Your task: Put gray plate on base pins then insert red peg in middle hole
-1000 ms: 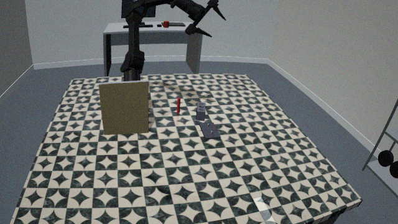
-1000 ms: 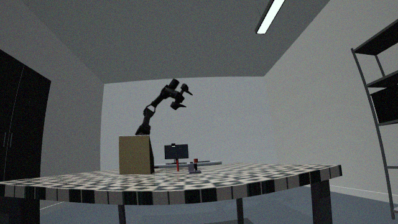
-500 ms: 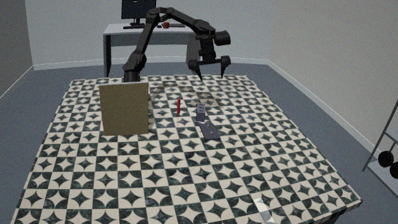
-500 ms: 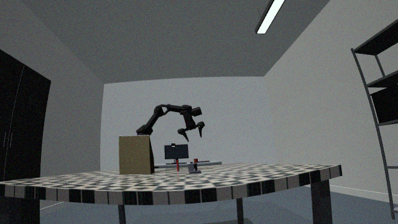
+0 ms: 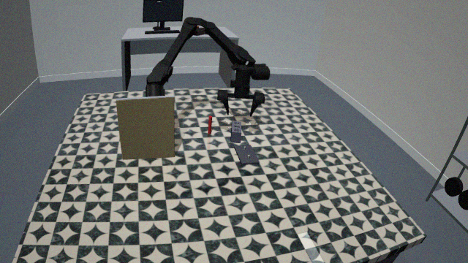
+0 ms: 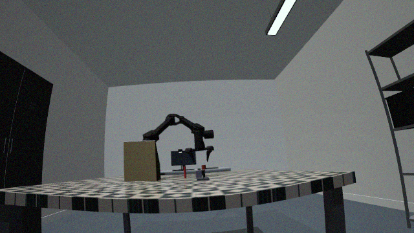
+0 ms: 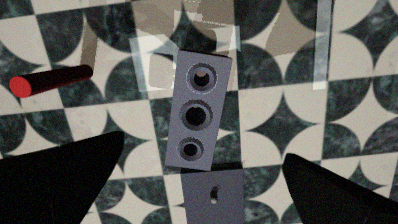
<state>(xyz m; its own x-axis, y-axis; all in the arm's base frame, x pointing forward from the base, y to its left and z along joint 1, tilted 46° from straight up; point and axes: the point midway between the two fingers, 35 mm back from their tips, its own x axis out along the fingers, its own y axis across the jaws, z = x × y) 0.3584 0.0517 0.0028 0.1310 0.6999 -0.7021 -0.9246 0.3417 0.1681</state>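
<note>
Now: gripper tip 1 cm past the gray plate and 7 cm above it. From my gripper tip the other things lie so: dark base: 2 cm behind, 14 cm to the right, 9 cm below; then red peg: 10 cm behind, 6 cm to the left, 6 cm below.
</note>
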